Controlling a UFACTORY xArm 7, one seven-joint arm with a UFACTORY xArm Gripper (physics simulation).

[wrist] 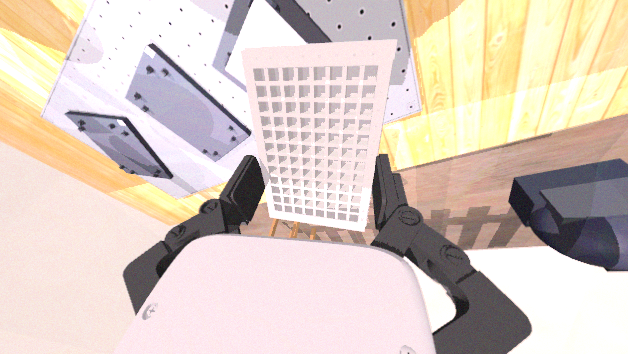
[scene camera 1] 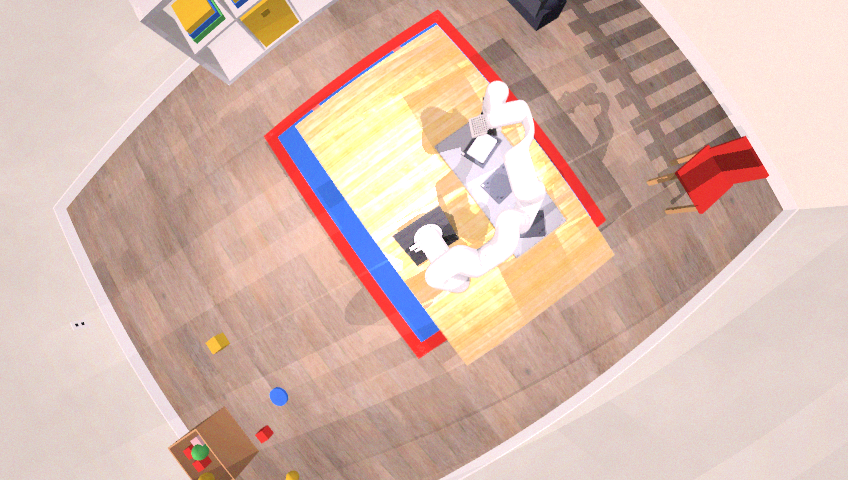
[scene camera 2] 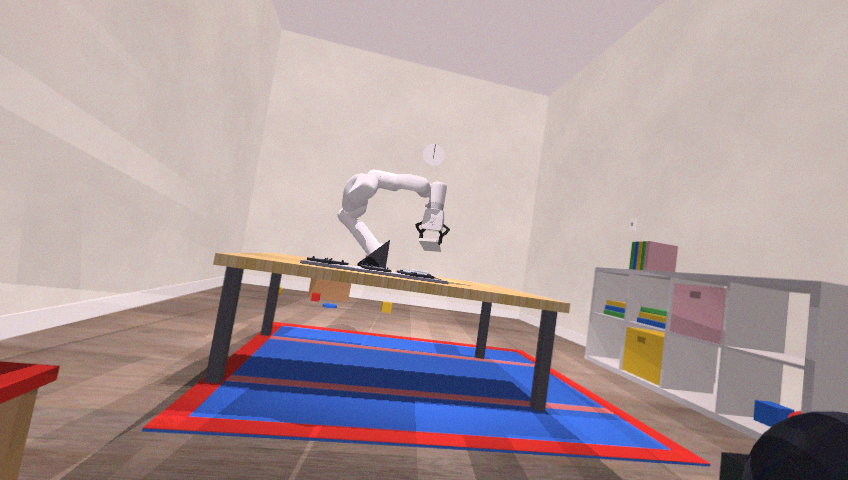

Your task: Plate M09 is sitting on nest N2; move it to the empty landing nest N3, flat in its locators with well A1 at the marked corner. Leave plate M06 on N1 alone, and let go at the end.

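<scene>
My gripper (scene camera 1: pixel 484 124) (scene camera 2: pixel 430 238) (wrist: pixel 314 169) is shut on plate M09 (scene camera 1: pixel 478 126) (scene camera 2: pixel 429 244) (wrist: pixel 317 135), a pale plate with a grid of square wells. It holds the plate by its long sides, high above the table. A white plate, M06 by its place on an occupied nest (scene camera 1: pixel 482 149) (wrist: pixel 265 40), lies below and beside the held plate. Two bare dark nests show: the middle one (scene camera 1: pixel 498 184) (wrist: pixel 175 107) and the end one (wrist: pixel 122 145), each with locators and a white corner mark. I cannot tell which is N3. The arm partly hides the end nest in scene camera 1.
The nests stand on a grey perforated board (scene camera 1: pixel 470 169) (wrist: pixel 75 95) on the wooden table (scene camera 1: pixel 363 124) (scene camera 2: pixel 493 295). The arm's base stands on a dark plate (scene camera 1: pixel 406 237). A dark triangular shape (scene camera 2: pixel 379 256) rises near the base. A red chair (scene camera 1: pixel 708 178) stands off the table.
</scene>
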